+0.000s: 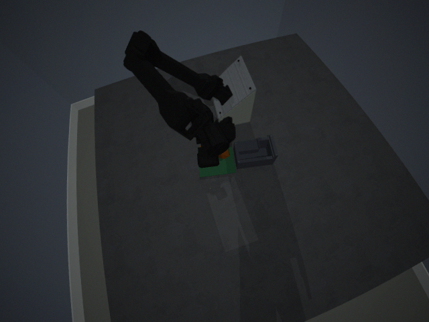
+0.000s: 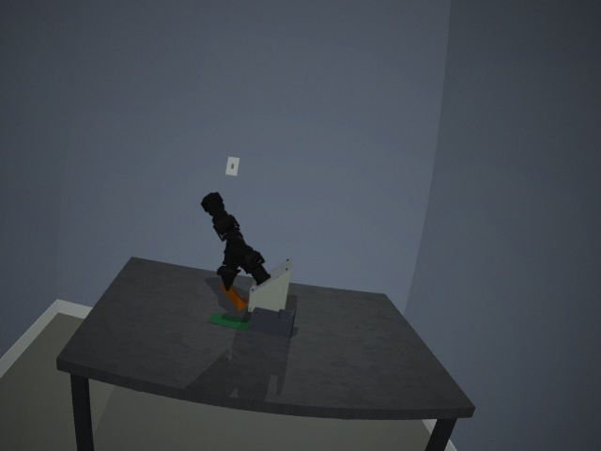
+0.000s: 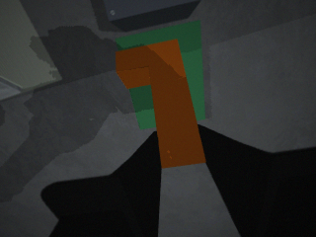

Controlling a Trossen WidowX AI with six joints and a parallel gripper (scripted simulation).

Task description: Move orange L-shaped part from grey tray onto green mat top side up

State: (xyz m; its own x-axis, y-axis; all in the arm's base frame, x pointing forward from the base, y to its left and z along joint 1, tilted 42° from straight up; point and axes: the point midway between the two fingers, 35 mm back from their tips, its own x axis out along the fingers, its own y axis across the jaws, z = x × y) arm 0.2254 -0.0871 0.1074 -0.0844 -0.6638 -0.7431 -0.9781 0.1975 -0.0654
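The green mat lies 20 mm to the left of my gripper tip and 140 mm below it. The rest, counted from my gripper tip: orange L-shaped part (10 mm behind, 40 mm to the left, 30 mm below).
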